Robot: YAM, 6 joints.
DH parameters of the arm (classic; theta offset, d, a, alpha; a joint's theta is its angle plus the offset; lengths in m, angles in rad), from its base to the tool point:
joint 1: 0 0.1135 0.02 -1.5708
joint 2: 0 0 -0.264 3.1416
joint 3: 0.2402 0 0.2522 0
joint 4: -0.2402 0 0.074 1.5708
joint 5: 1.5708 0 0 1.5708
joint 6: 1.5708 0.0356 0 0
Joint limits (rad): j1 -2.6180..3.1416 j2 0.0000..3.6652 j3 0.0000..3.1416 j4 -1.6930..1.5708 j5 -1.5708..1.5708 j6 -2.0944..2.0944
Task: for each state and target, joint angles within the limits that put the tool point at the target. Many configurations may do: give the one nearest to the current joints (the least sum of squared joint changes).
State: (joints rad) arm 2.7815 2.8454 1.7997 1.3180 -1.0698 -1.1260
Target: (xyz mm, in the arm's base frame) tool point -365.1 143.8 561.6
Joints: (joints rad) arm 2.6952 2.1263 2.4226 1.1132 -0.9005 -1.1260
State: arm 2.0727 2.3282 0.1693 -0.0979 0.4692 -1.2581
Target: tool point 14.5 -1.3 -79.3
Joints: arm 2.0088 3.0802 0.3785 0.0490 0.3611 -1.2581
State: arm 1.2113 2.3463 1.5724 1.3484 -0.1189 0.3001
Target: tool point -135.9 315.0 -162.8
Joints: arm 1.9577 2.9687 1.0774 1.1893 -0.1980 0.3001
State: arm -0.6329 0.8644 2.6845 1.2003 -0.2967 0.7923
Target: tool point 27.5 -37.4 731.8
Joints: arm -0.9591 1.5415 2.6593 0.6285 -0.0290 0.7923
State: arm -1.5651 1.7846 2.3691 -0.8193 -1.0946 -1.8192
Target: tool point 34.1 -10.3 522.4
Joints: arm -1.4403 0.8705 1.8701 -1.3629 -1.1484 -1.8192
